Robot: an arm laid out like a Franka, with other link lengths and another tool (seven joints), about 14 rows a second.
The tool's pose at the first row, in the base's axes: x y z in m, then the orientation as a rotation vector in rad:
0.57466, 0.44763, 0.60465, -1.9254, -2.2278, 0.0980
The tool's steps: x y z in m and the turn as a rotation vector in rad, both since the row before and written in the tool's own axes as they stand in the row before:
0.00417, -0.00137, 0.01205, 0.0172, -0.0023, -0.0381
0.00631, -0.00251, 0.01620, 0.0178, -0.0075, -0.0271
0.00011, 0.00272, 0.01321, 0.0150, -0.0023, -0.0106
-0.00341, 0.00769, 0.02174, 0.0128, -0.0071, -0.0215
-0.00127, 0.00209, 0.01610, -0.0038, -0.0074, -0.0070
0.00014, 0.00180, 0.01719, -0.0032, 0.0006, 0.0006
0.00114, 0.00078, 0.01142, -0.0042, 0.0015, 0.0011
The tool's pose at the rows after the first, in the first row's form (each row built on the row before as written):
0.57048, 0.45246, 0.59353, -1.8741, -2.2565, 0.1135
0.56364, 0.45932, 0.57888, -1.8366, -2.2774, 0.1362
0.56328, 0.46082, 0.56548, -1.8177, -2.2811, 0.1534
0.56617, 0.46047, 0.54235, -1.7886, -2.2983, 0.1708
0.56447, 0.46050, 0.52615, -1.7845, -2.3112, 0.1723
0.56199, 0.46177, 0.50909, -1.7865, -2.3118, 0.1682
0.55973, 0.46353, 0.49795, -1.7893, -2.3119, 0.1622

